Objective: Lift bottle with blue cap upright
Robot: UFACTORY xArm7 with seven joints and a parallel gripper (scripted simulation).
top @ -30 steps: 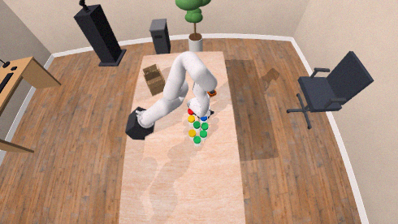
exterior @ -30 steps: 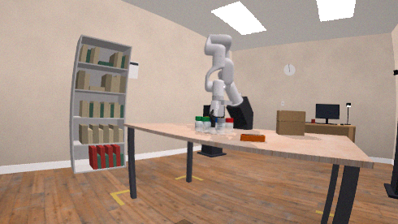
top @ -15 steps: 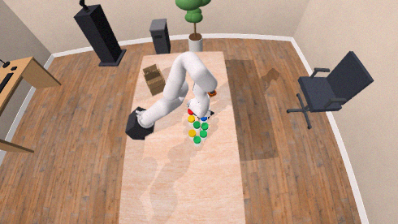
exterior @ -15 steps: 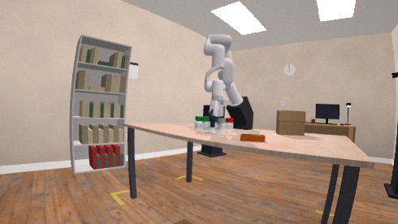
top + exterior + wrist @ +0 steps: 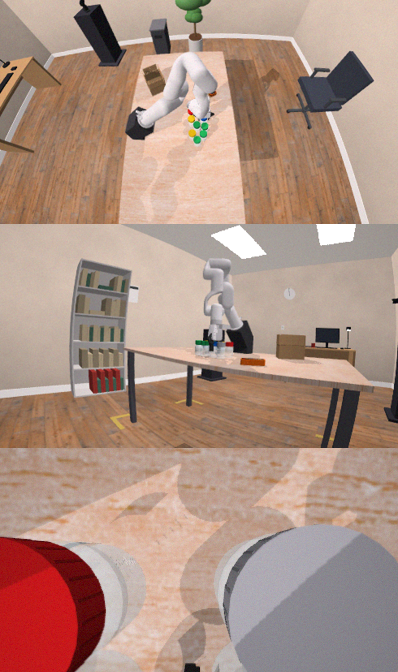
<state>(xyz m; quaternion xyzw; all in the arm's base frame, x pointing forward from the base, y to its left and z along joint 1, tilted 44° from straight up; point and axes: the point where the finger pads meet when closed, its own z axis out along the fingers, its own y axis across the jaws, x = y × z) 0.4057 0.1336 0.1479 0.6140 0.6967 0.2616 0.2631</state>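
Right now the blue-capped bottle is 1 cm to the right of my hand and 1 cm below it. From my hand the other things lie so: red-capped bottle: 10 cm behind, 3 cm to the left, 1 cm below; grey-capped bottle: 5 cm to the left, 1 cm below.
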